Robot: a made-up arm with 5 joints.
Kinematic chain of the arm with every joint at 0, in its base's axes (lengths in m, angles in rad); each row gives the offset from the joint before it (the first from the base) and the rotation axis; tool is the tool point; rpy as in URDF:
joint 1: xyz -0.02 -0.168 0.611 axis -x
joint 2: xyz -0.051 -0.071 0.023 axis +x
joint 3: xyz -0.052 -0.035 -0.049 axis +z
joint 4: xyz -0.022 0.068 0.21 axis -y
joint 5: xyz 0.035 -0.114 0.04 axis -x
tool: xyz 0.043 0.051 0.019 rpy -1.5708 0 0
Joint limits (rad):
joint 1: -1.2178..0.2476
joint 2: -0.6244..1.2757
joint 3: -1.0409..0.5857
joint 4: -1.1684..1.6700
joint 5: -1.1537..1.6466
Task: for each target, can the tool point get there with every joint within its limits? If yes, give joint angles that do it. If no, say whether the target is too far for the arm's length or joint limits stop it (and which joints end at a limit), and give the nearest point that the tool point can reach.
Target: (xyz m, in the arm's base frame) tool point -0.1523 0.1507 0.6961
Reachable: no: joint limits stop it (at a limit: joint 1, joint 2, joint 3, joint 4) | nearest point -0.1845 -0.0195 0.7575 | short by 0.184 m
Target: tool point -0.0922 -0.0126 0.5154
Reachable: no: joint limits stop it (at a limit: joint 1, joint 2, joint 4, joint 5) | nearest point -0.1167 -0.2130 0.4456 | short by 0.214 m
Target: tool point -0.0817 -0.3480 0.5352
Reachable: yes | joints -0.7108 1.1291 0.3989 -0.7265 0.8555
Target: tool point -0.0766 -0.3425 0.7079
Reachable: yes | joints -0.5256 -0.2059 -0.4254 -0.3483 1.0611
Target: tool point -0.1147 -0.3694 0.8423
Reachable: yes | joints -0.2272 0.1654 0.0238 0.5853 -0.0736
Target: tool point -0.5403 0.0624 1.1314
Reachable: no: too far | nearest point -0.2355 -0.0977 0.8693 | short by 0.433 m
